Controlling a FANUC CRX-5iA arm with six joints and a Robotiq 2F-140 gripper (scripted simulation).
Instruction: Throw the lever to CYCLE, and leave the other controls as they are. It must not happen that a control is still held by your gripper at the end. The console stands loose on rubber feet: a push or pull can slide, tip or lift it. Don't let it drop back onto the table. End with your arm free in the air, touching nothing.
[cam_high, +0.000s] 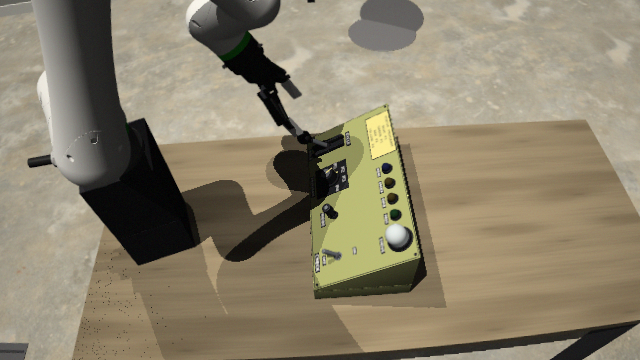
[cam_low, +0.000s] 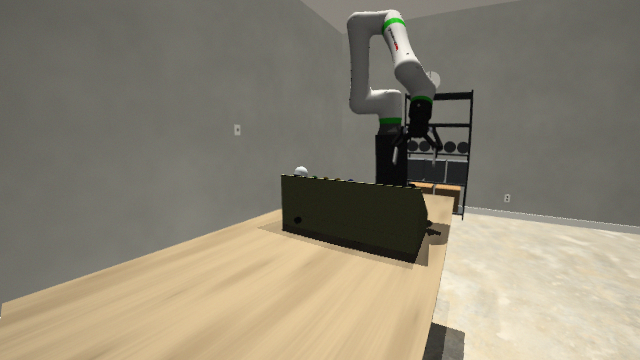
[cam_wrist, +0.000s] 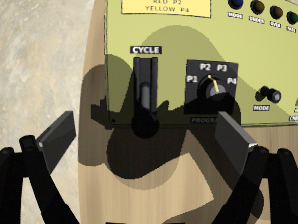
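My gripper is now 12 cm above the lever, 5 cm short of it and 1 cm to the left of it. The rest, counted from my hand: olive console 19 cm to the right, 15 cm below, 8 cm ahead; then toggle switch 37 cm to the right, 13 cm below, 2 cm ahead; then rotary selector 13 cm below, 12 cm to the right, 7 cm ahead.
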